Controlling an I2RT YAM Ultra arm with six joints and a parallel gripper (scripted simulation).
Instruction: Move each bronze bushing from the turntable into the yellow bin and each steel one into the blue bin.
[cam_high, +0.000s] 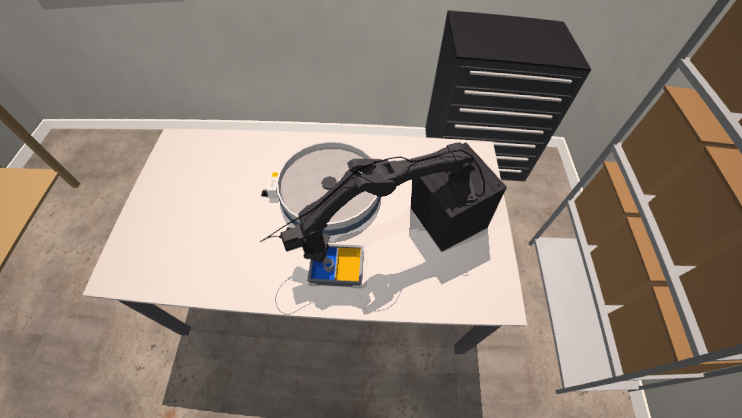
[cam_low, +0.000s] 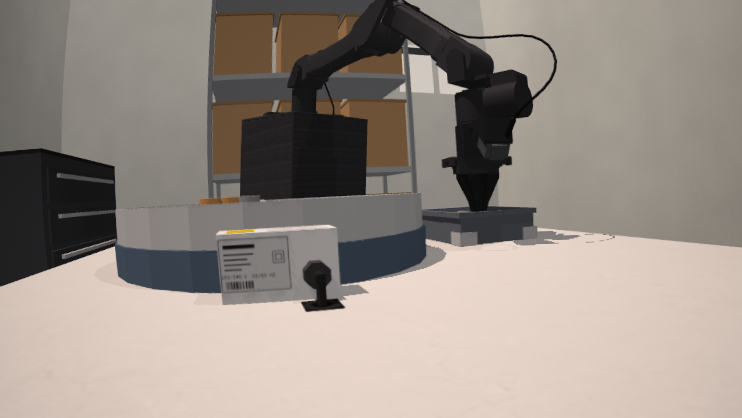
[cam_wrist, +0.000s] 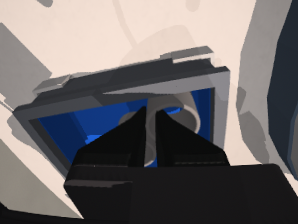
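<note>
My hand is 30 mm above the blue bin, 20 mm to the right of it and 20 mm past it. From my hand the other things lie so: yellow bin: 100 mm behind, 40 mm to the left, 30 mm below; round grey turntable: 320 mm to the right, 40 mm behind, 10 mm above.
</note>
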